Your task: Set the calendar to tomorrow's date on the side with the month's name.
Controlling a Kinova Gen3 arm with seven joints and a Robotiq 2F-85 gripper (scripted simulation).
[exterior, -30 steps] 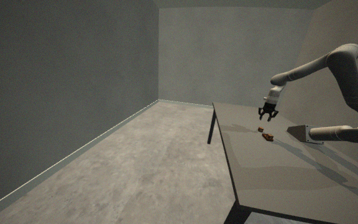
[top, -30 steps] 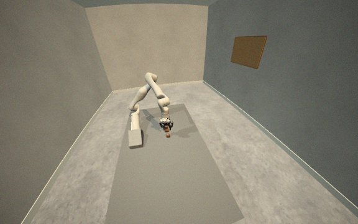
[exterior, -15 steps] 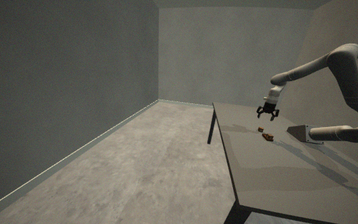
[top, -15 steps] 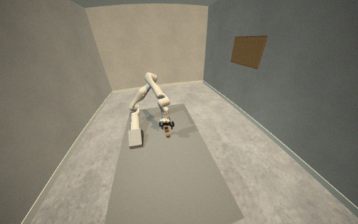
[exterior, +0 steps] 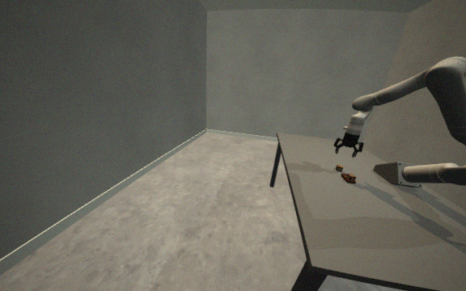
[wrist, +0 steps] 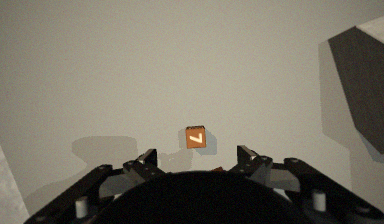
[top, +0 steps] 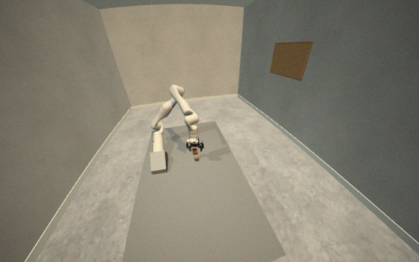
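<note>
The digit cube lies 10 cm below my hand. Round my hand: orange tray: 11 cm to the left, 11 cm below.
</note>
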